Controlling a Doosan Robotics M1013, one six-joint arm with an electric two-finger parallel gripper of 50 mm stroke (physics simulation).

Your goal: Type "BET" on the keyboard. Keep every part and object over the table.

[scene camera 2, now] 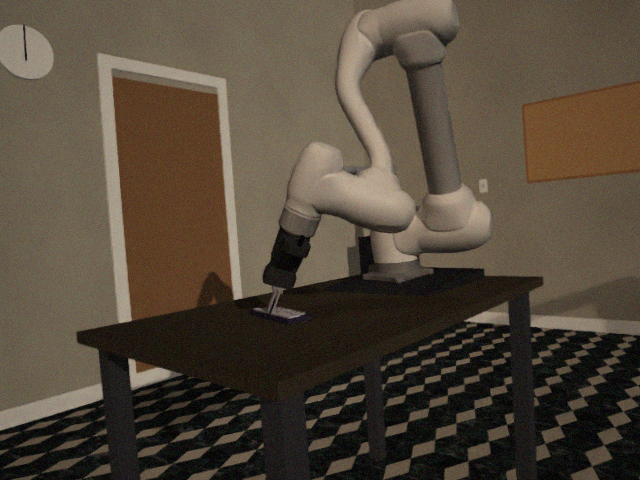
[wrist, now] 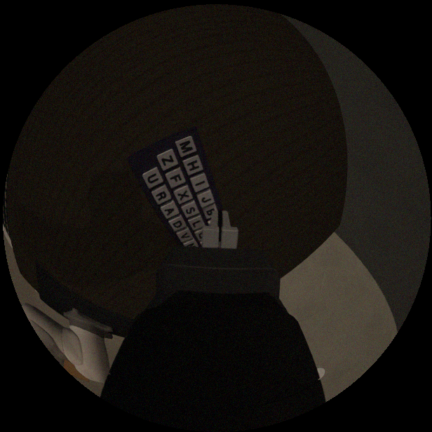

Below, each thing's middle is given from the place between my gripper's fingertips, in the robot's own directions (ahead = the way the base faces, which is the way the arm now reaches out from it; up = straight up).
Right now my hand is 20 mm past the keyboard [wrist: 174, 173] and 10 mm above it.
